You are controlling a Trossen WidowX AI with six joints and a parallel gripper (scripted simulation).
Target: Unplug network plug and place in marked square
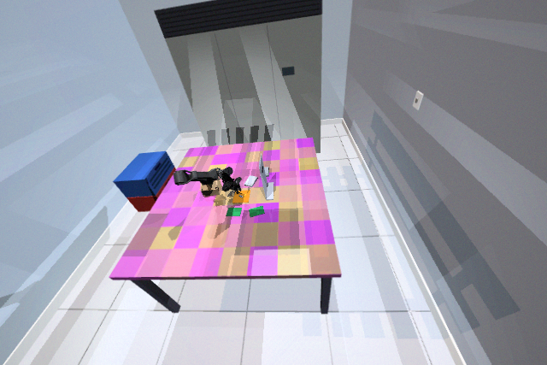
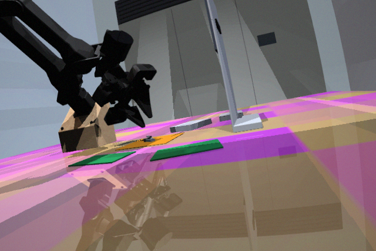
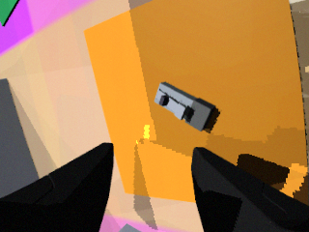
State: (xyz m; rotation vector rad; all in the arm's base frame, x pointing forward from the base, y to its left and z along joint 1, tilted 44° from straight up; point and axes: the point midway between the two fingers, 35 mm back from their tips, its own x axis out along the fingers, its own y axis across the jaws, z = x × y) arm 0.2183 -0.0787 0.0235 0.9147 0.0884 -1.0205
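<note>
Right now my gripper tip is 10 mm to the left of the pale grey network plug and 40 mm above it. The rest, counted from my gripper tip: orange flat square: 10 mm ahead, 10 mm to the right, 40 mm below; grey upright panel: 200 mm ahead, 20 mm to the left, 90 mm above.
</note>
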